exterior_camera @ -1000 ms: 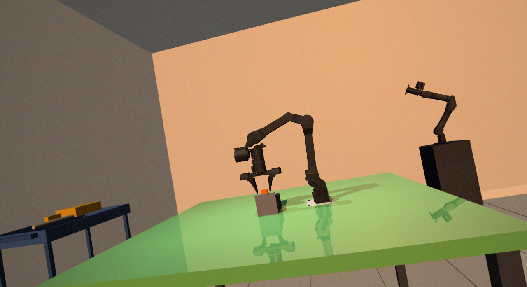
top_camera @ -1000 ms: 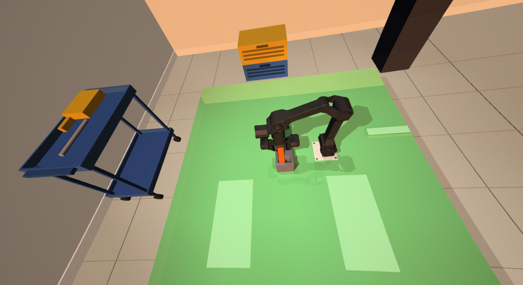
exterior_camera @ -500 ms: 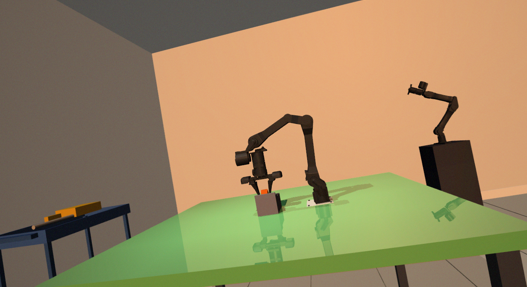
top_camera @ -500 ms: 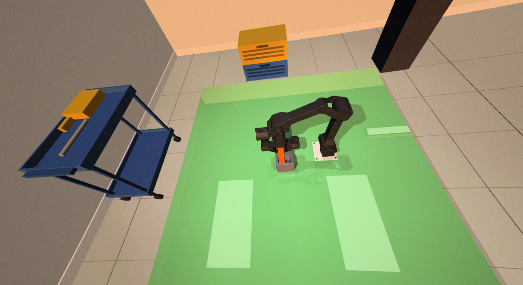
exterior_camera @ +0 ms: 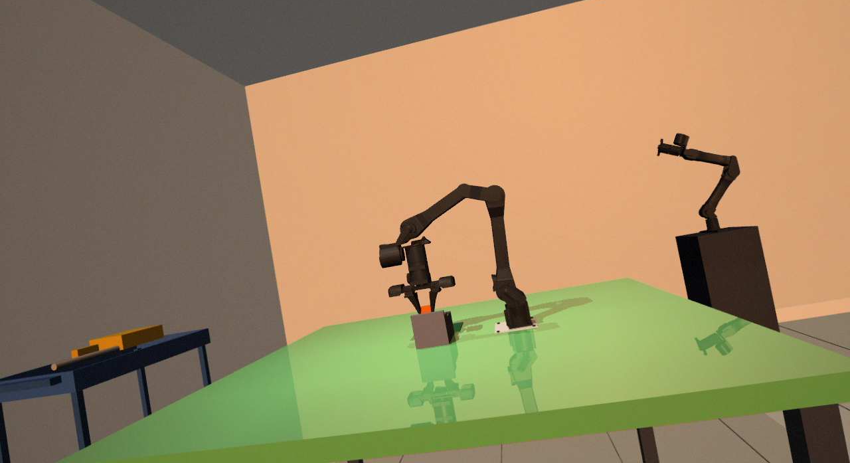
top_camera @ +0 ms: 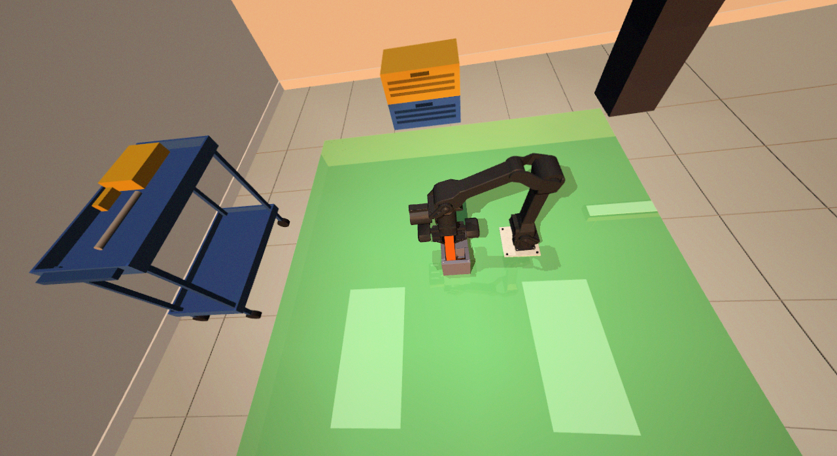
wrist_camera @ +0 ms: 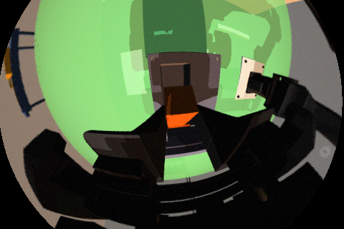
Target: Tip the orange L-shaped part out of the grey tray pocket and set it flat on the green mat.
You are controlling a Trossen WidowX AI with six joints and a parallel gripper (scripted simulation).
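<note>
Right now the green mat is 20 mm behind my gripper tip, 140 mm to the right of it and 80 mm below it. Round my gripper tip: orange L-shaped part 10 mm behind, 30 mm to the left, 30 mm below.
</note>
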